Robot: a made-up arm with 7 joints.
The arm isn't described. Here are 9 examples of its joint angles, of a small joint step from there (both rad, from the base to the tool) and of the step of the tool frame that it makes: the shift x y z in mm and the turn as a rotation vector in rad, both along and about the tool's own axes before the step.
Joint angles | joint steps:
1: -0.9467 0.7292 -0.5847 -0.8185 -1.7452 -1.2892 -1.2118 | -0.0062 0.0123 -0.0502 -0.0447 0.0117 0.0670 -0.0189
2: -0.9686 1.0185 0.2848 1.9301 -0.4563 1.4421 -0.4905 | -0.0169 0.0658 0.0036 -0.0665 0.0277 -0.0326 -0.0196
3: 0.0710 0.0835 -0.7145 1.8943 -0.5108 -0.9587 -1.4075 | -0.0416 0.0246 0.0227 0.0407 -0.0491 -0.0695 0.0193
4: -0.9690 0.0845 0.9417 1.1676 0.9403 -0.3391 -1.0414 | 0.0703 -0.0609 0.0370 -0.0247 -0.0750 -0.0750 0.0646
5: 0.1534 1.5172 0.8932 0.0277 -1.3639 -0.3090 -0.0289 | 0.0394 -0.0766 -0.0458 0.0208 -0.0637 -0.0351 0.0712
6: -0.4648 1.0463 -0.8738 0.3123 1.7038 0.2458 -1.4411 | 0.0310 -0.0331 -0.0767 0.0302 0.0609 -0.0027 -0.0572
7: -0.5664 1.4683 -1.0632 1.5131 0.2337 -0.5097 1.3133 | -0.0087 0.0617 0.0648 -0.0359 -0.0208 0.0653 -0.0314
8: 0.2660 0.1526 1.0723 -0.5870 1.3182 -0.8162 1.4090 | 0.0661 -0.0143 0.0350 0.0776 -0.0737 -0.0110 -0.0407
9: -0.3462 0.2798 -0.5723 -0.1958 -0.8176 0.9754 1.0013 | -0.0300 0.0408 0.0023 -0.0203 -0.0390 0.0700 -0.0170
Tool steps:
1: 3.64 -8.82 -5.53 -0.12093 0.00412 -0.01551
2: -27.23 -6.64 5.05 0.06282 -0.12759 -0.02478
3: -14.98 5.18 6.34 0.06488 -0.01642 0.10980
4: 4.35 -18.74 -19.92 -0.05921 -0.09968 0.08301
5: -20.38 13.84 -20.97 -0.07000 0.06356 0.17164
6: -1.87 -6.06 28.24 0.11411 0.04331 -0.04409
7: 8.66 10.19 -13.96 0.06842 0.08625 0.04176
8: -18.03 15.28 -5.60 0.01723 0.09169 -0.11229
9: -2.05 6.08 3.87 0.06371 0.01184 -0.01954
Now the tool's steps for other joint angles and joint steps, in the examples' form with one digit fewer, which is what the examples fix.
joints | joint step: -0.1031 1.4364 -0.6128 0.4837 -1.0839 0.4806 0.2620 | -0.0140 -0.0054 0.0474 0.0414 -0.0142 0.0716 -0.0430
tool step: 0.3 10.1 3.8 -0.0537 0.0553 -0.0181
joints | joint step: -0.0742 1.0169 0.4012 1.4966 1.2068 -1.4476 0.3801 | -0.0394 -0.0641 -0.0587 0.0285 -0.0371 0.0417 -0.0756
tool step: 14.9 -18.2 3.7 -0.0525 0.0010 -0.0745
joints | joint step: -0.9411 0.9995 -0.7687 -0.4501 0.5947 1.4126 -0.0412 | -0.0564 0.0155 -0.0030 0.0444 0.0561 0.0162 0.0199
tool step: 9.9 9.2 -0.1 0.0173 0.0456 0.1255
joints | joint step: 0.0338 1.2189 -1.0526 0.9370 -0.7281 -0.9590 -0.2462 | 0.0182 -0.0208 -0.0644 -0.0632 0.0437 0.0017 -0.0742
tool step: 7.3 -23.8 0.1 -0.0213 -0.0218 -0.2075
